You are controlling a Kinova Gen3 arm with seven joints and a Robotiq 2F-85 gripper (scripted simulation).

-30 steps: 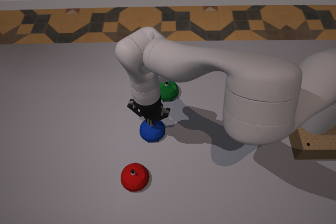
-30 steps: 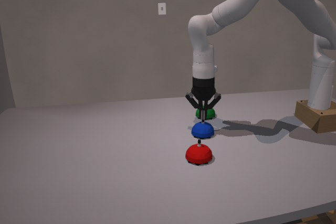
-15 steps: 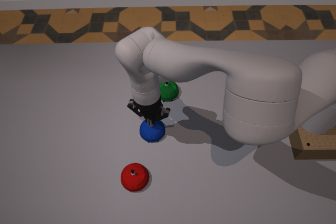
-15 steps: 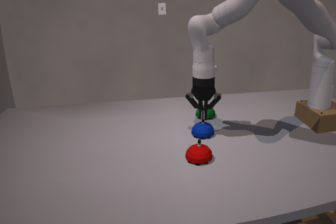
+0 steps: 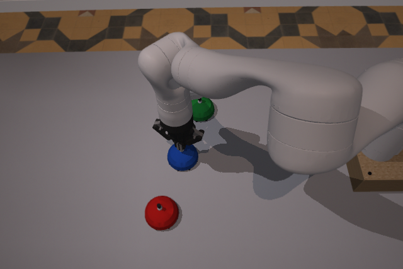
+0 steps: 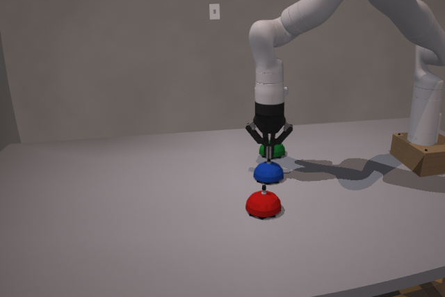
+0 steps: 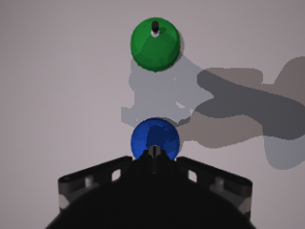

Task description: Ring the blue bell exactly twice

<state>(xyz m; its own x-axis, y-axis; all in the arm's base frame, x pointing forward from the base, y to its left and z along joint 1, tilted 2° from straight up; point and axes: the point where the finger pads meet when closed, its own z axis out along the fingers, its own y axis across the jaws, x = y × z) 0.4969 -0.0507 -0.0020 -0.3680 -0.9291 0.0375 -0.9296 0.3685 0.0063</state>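
My hand is 4 cm above the blue bell. Round my hand: green bell (15 cm to the right, 6 cm behind, 4 cm below); then red bell (15 cm to the left, 6 cm ahead, 4 cm below).
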